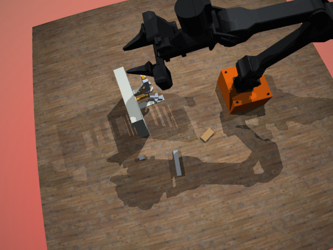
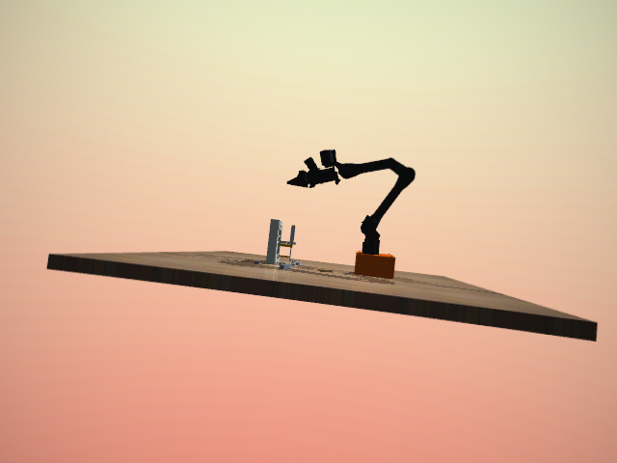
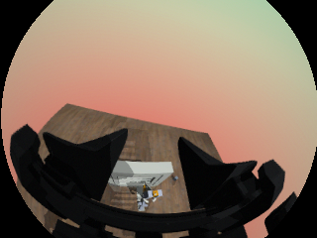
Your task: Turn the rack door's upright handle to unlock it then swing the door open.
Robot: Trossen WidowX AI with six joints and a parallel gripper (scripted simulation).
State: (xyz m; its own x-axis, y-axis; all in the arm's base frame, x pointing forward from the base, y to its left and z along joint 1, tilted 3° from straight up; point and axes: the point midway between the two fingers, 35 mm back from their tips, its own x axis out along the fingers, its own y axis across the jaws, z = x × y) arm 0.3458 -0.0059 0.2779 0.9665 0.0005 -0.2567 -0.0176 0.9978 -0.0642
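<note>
Now: gripper tip 250 mm above the grey handle, 50 mm to the left of it and 30 mm past it. The rest, counted from my gripper tip: tan block (350 mm below, 220 mm behind, 140 mm to the left); long grey bar (340 mm below, 220 mm to the left, 90 mm behind).
</note>
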